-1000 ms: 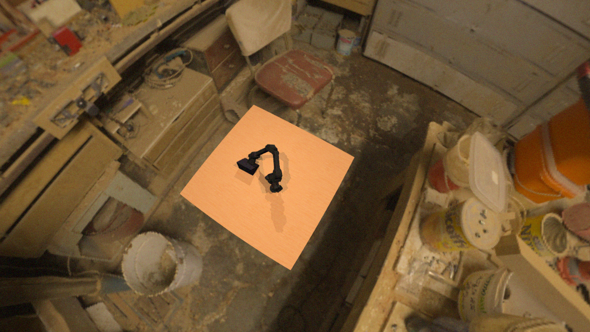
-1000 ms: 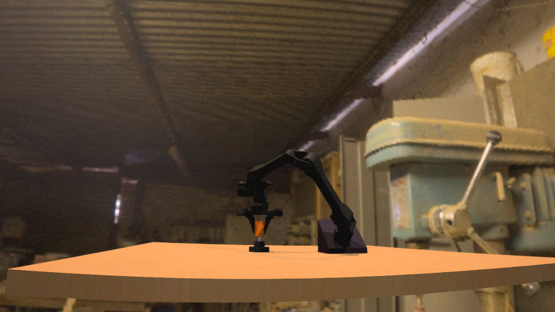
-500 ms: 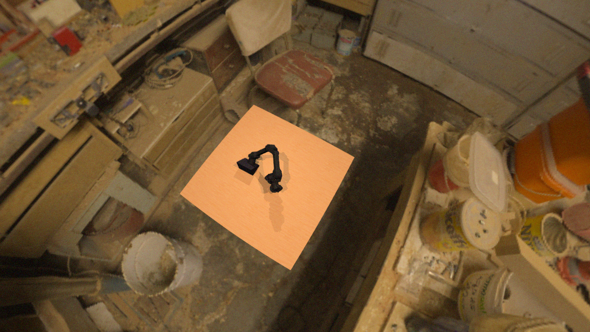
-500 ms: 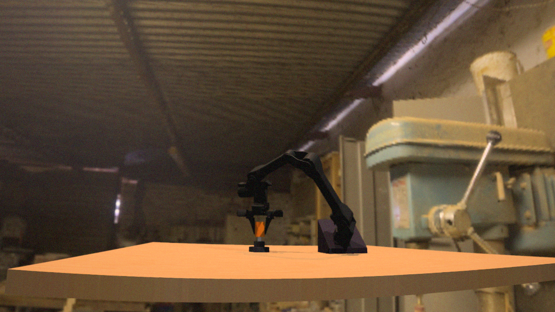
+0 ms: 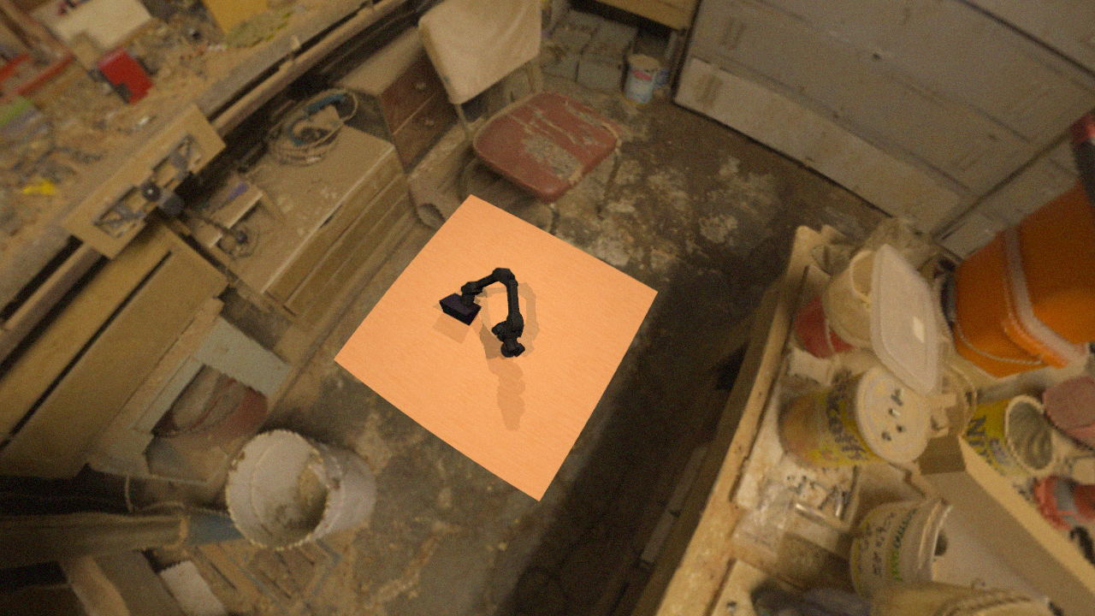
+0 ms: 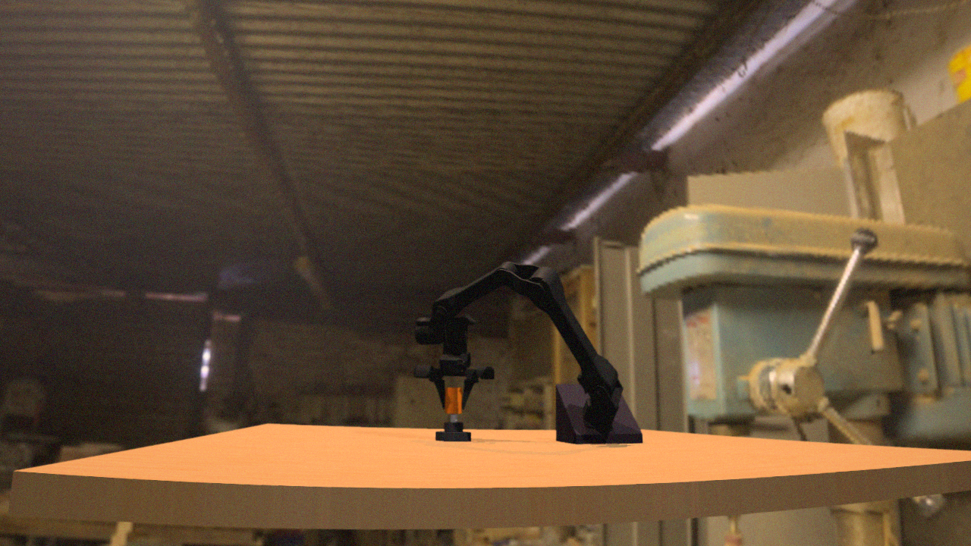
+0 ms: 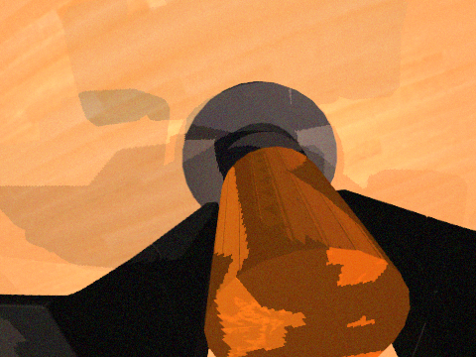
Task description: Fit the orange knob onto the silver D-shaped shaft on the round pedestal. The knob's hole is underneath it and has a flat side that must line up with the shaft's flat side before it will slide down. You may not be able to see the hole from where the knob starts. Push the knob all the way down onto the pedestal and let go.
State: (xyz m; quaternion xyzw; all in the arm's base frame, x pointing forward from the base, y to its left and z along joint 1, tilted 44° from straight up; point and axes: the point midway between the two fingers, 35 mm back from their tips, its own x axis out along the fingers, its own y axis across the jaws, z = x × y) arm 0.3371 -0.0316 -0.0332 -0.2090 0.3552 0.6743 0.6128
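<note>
Now: gripper tip 3 cm below the orange knob. The rest, counted from my gripper tip: round pedestal: 4 cm below.
</note>
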